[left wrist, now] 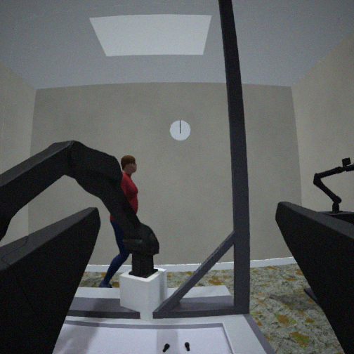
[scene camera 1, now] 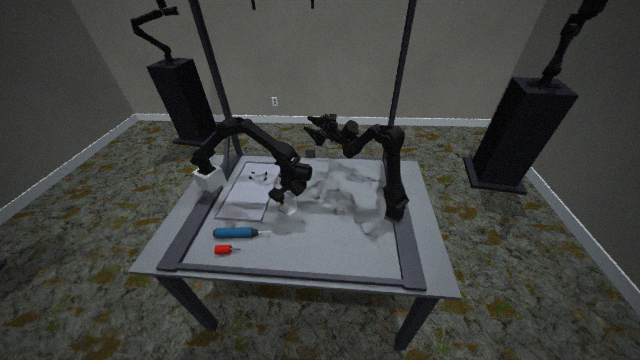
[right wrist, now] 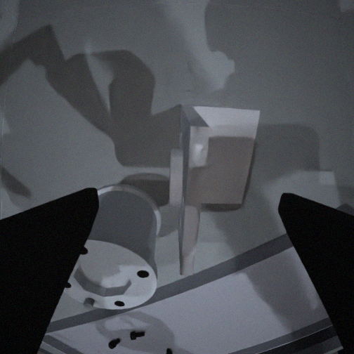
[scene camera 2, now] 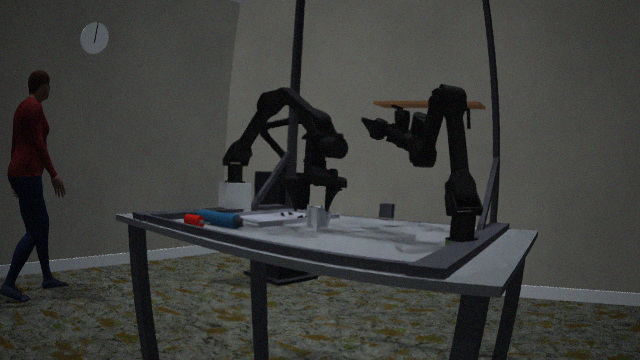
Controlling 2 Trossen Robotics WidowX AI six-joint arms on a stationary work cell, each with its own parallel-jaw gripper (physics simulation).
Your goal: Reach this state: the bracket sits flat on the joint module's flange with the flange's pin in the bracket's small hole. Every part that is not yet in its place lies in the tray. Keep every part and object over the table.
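Seen in the pictures: left gripper, fingertip midpoint: (scene camera 1: 305,122) (scene camera 2: 369,120); right gripper, fingertip midpoint: (scene camera 1: 289,198) (scene camera 2: 311,211); left arm's base, origin of the base link: (scene camera 1: 394,214) (scene camera 2: 461,239); right arm's base, origin of the base link: (scene camera 1: 206,170) (scene camera 2: 234,182).
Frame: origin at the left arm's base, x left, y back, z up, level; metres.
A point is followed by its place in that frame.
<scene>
In the right wrist view, the pale cylindrical joint module (right wrist: 122,220) shows its flange (right wrist: 135,292) with dark holes and a grey spot that may be the pin. The light bracket (right wrist: 225,165) stands beside it, apart, one plate on the table and one upright; its small hole is not clear. Both overlap in the scene views. My right gripper (right wrist: 190,199) (scene camera 2: 312,207) @[z 0.034, x 0.221, y -0.419 m] is open, pointing down close above them, nothing held. My left gripper (left wrist: 188,213) (scene camera 1: 307,123) @[z 0.314, x 0.011, y -0.472 m] is open and empty, raised high. Several black screws (scene camera 1: 258,175) @[z -0.015, x 0.157, y -0.713 m] (right wrist: 137,335) lie in the tray (scene camera 1: 240,219) @[z -0.007, x 0.418, y -0.543 m] (right wrist: 235,260).
A blue screwdriver (scene camera 1: 235,232) @[z 0.018, x 0.485, y -0.484 m] (scene camera 2: 219,218) @[z 0.007, x 0.483, y -0.467 m] and a red-handled tool (scene camera 1: 223,249) @[z 0.012, x 0.563, y -0.462 m] (scene camera 2: 193,219) @[z 0.004, x 0.565, y -0.453 m] lie at the front left of the table (scene camera 1: 325,250) @[z -0.019, x 0.317, y -0.147 m]. Dark frame posts (scene camera 1: 402,60) @[z 0.521, x -0.339, y -0.212 m] (left wrist: 235,150) rise at the table's back. A person (scene camera 2: 32,135) stands beyond the table.
</scene>
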